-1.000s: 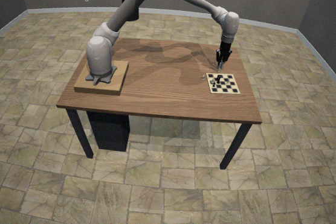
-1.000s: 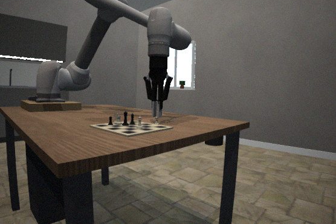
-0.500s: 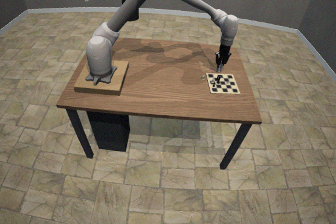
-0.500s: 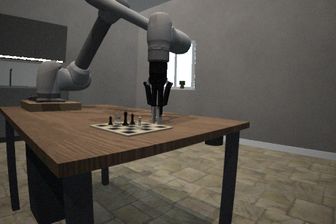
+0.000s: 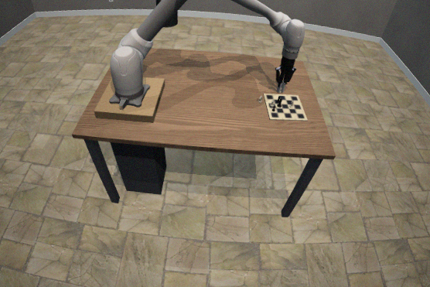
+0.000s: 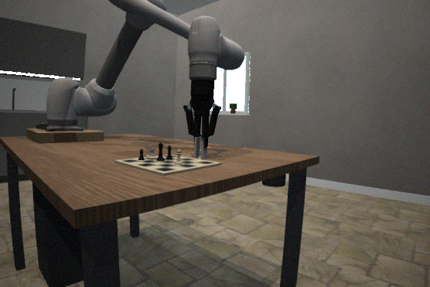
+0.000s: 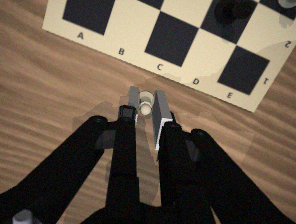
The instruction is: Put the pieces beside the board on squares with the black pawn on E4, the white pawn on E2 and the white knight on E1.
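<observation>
The white pawn is 3 cm below my hand. The rest, counted from my hand: white knight 12 cm behind, 12 cm to the right, 2 cm below; then chessboard 2 cm ahead, 14 cm to the right, 4 cm below; then pale pawn 6 cm ahead, 13 cm to the right, 1 cm below.
</observation>
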